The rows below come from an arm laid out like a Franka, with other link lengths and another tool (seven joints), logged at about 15 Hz.
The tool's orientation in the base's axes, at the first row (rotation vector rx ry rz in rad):
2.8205, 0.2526, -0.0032
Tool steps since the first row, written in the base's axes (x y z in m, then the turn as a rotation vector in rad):
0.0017, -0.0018, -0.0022, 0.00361, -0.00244, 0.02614
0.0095, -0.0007, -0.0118, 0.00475, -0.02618, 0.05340
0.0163, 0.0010, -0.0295, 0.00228, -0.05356, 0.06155
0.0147, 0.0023, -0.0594, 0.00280, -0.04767, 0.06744
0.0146, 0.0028, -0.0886, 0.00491, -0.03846, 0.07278
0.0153, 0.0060, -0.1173, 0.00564, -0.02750, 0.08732
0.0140, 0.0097, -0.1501, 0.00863, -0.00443, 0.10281
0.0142, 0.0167, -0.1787, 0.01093, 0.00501, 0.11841
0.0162, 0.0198, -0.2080, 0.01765, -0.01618, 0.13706
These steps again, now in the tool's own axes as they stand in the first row. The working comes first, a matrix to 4 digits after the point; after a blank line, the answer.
The tool's axes in the first row as the columns of a matrix, in the base's axes (used below as rounded here):
0.9845, 0.1738, 0.0250
0.1731, -0.9369, -0.3039
-0.0294, 0.3035, -0.9524

0.0014, 0.0013, 0.0027, 0.00236, 0.01085, -0.02406
0.0096, -0.0013, 0.0117, -0.00143, 0.04156, -0.04278
0.0171, -0.0071, 0.0282, -0.00884, 0.06926, -0.04229
0.0166, -0.0176, 0.0562, -0.00748, 0.06562, -0.04967
0.0175, -0.0270, 0.0839, -0.00396, 0.05898, -0.05750
0.0196, -0.0386, 0.1103, -0.00177, 0.05325, -0.07467
0.0199, -0.0522, 0.1404, 0.00471, 0.03685, -0.09635
0.0221, -0.0674, 0.1655, 0.00815, 0.03314, -0.11402
0.0255, -0.0789, 0.1925, 0.01055, 0.05982, -0.12518

